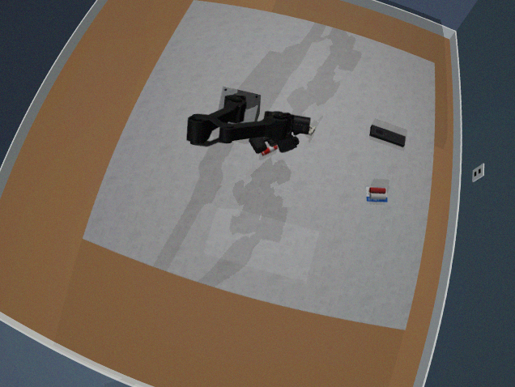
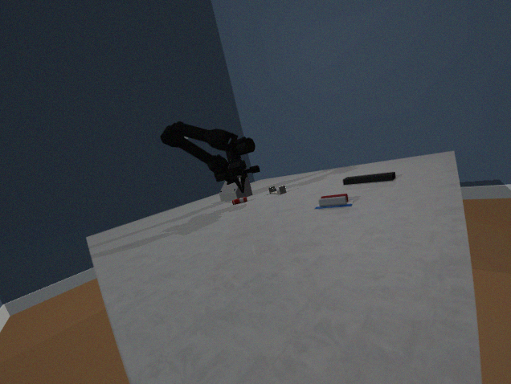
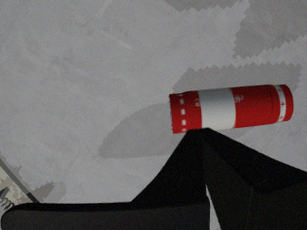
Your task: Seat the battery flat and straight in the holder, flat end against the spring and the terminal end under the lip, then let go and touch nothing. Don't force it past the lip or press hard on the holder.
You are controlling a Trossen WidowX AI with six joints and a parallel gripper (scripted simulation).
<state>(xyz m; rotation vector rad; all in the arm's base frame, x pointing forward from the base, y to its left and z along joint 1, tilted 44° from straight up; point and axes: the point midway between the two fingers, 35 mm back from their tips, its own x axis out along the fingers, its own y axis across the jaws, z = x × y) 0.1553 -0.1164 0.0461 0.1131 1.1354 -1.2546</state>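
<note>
My gripper tip is now 20 mm past the red-and-white battery, 10 mm to the left of it and 30 mm above it. Also, from my gripper tip: flat black bar: 460 mm ahead, 150 mm to the left, 30 mm below.
</note>
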